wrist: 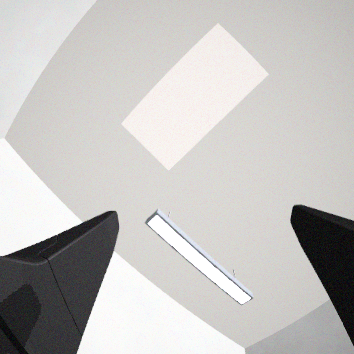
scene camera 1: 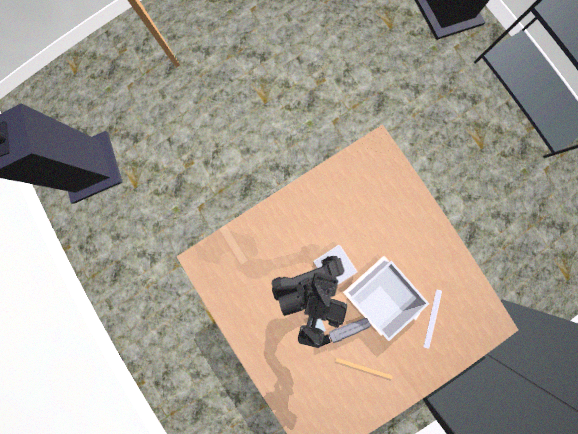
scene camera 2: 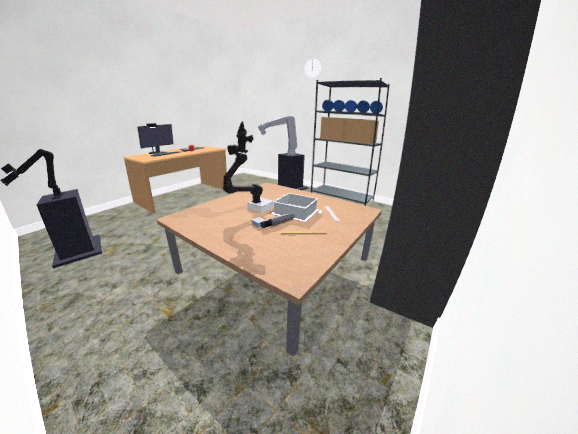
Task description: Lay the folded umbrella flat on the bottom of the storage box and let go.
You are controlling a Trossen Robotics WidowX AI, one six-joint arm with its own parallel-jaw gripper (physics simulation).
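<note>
The folded umbrella, dark grey with a black handle, lies on the table outside the storage box. Its far end reaches the outer side of the box, and whether it touches is unclear. The storage box is grey with a pale rim and stands open-topped beside the arm's base. No umbrella shows inside it. My gripper is open and empty, raised high above the table and pointing up. The wrist view shows the ceiling and a lamp between the fingers. The arm partly hides the handle end in the top view.
A light blue block sits by the umbrella's handle. A thin yellow stick lies on the table's near side. A white strip lies beyond the box. The wooden table holds them all.
</note>
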